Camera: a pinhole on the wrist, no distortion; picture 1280 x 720 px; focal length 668.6 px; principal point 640.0 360.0 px. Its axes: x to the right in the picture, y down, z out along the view. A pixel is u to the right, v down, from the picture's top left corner.
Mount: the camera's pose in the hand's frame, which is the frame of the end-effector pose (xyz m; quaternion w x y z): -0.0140 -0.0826 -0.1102 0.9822 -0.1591 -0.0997 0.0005
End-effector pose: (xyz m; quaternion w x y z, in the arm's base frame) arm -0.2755 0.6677 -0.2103 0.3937 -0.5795 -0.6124 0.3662
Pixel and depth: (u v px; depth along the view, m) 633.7 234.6 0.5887
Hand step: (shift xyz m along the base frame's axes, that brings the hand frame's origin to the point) -0.4255 -0.1345 -0.2031
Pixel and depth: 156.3 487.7 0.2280
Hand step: -0.0362 -0.2167 -0.0584
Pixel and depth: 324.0 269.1 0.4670
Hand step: -0.2683 -0.3211 -0.1417
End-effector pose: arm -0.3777 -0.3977 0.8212 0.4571 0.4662 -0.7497 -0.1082
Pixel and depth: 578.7 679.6 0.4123
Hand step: -0.2811 0.1723 -0.0510
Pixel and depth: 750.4 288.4 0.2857
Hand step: -0.1208 -0.0375 -0.1240
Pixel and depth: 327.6 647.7 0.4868
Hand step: -0.2911 0.3401 -0.1667
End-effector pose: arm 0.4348 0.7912 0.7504 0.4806 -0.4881 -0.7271 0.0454
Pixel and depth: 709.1 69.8 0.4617
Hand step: -0.3713 0.0435 -0.1826
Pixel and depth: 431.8 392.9 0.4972
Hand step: -0.1567 -0.0239 -0.3881
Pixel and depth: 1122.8 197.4 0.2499
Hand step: -0.1755 0.1263 0.0093
